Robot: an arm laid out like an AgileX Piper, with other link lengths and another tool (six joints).
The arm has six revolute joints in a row. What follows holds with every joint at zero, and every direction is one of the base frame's. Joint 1 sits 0.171 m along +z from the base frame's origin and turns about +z. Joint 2 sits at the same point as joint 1 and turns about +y. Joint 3 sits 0.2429 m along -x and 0.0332 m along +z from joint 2 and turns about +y. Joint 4 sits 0.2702 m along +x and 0.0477 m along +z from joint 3 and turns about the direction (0.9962, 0, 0.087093). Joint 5 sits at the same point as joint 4 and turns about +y. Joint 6 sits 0.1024 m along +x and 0.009 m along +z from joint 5 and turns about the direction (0.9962, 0, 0.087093). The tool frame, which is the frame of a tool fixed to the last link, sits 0.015 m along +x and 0.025 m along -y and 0.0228 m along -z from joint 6; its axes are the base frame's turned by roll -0.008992, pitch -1.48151 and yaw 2.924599 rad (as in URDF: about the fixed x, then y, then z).
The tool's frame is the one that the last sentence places.
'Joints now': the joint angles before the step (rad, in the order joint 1, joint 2, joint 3, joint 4, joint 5, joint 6). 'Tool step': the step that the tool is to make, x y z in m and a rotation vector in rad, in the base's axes. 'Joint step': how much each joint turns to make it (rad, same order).
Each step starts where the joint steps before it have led.
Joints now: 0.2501 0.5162 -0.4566 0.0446 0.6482 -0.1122
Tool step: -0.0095 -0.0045 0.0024 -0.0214 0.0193 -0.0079
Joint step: 0.0001 -0.0436 -0.0027 -0.0278 0.0701 0.0148
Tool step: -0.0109 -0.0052 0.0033 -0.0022 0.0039 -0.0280
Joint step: -0.0004 -0.0577 0.0004 -0.0334 0.0617 0.0402
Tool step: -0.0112 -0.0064 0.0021 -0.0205 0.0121 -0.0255
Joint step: 0.0005 -0.0539 0.0000 -0.0400 0.0715 0.0280
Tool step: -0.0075 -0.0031 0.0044 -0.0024 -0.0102 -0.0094
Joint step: 0.0000 -0.0417 -0.0064 -0.0115 0.0393 0.0075
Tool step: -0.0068 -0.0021 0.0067 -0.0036 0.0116 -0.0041
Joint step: 0.0005 -0.0173 -0.0269 -0.0020 0.0565 0.0005
